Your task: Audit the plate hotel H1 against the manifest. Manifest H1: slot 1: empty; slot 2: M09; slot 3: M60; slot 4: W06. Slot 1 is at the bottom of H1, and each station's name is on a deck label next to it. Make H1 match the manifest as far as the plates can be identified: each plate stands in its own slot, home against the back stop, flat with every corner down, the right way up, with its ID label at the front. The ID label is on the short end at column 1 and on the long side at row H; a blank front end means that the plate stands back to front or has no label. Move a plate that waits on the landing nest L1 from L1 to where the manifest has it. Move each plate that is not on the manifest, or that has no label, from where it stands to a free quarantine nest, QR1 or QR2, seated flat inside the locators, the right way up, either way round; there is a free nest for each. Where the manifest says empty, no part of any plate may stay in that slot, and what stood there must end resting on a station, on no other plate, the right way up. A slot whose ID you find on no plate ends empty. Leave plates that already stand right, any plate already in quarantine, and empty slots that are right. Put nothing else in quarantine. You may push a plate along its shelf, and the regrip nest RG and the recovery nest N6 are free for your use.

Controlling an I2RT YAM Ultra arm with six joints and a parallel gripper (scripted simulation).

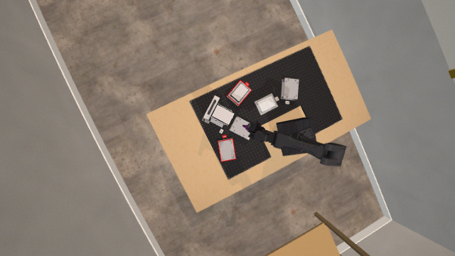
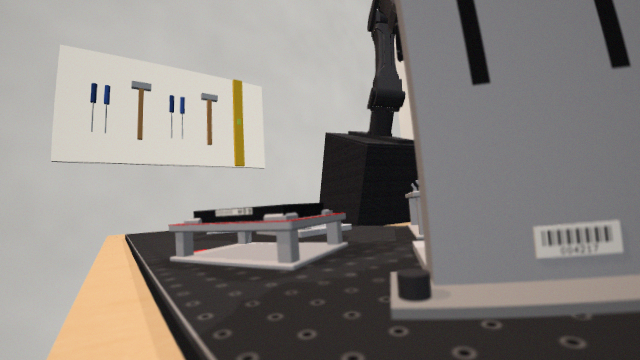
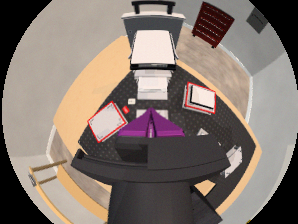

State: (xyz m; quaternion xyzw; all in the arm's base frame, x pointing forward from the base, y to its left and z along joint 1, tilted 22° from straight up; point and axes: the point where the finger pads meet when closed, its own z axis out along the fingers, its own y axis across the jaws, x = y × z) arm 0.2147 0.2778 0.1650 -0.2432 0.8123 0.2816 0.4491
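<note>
My hand is 29 cm to the left of the white well plate, 24 cm above it and 8 cm short of it. Round my hand: plate hotel H1 (18 cm ahead, 14 cm to the left, 11 cm below); then red-rimmed nest (23 cm below, 15 cm to the left, 14 cm behind); then black-sided plate (24 cm ahead, 22 cm below, 11 cm to the right).
</note>
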